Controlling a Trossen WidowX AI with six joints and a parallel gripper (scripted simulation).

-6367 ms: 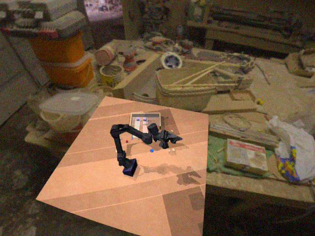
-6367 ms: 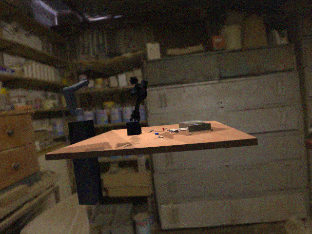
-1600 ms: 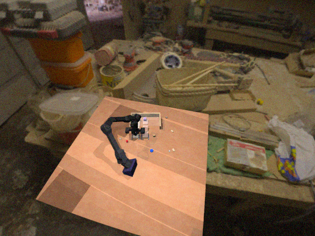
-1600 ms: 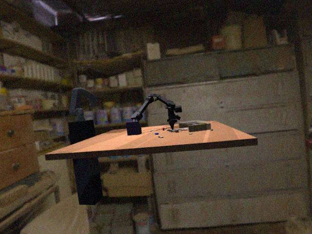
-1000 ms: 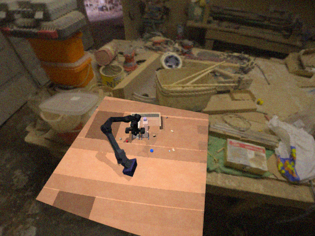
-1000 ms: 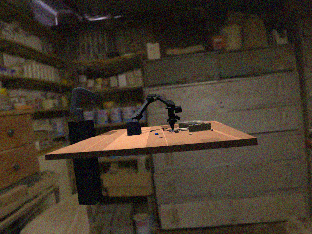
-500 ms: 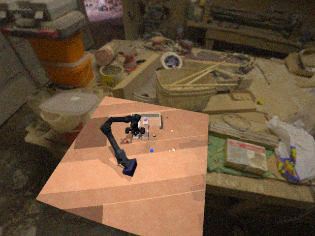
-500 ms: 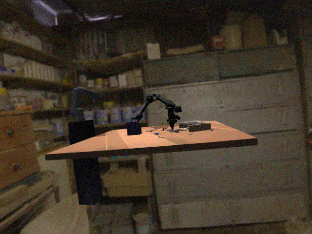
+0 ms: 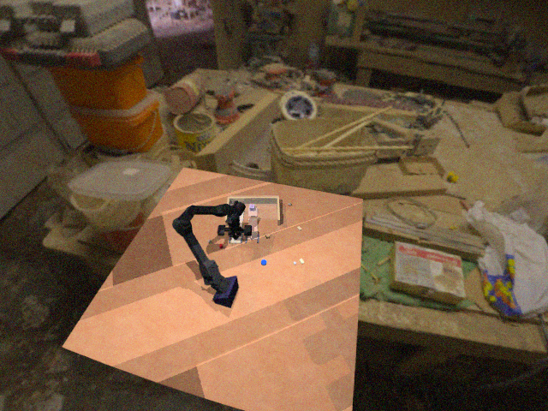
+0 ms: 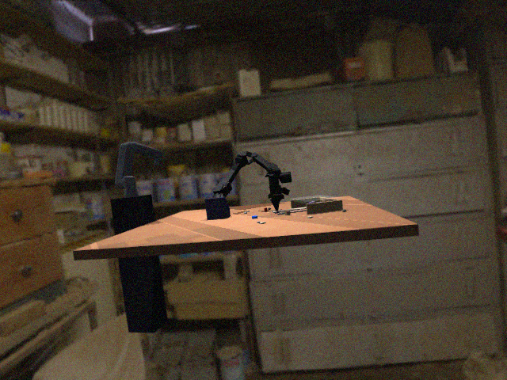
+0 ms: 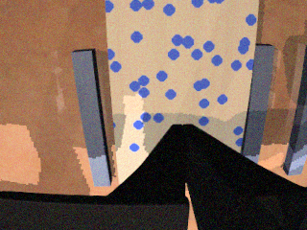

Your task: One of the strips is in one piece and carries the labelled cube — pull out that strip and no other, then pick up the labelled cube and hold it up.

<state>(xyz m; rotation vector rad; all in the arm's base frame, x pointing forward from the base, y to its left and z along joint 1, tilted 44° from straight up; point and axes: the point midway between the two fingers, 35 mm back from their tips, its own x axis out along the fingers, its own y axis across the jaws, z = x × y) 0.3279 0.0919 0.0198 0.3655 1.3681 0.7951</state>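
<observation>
Right now the red ball is 80 mm behind my gripper tip, 60 mm to the left of it and 10 mm above it. The rest, counted from my gripper tip: blue ball: 200 mm to the right, 100 mm behind.
</observation>
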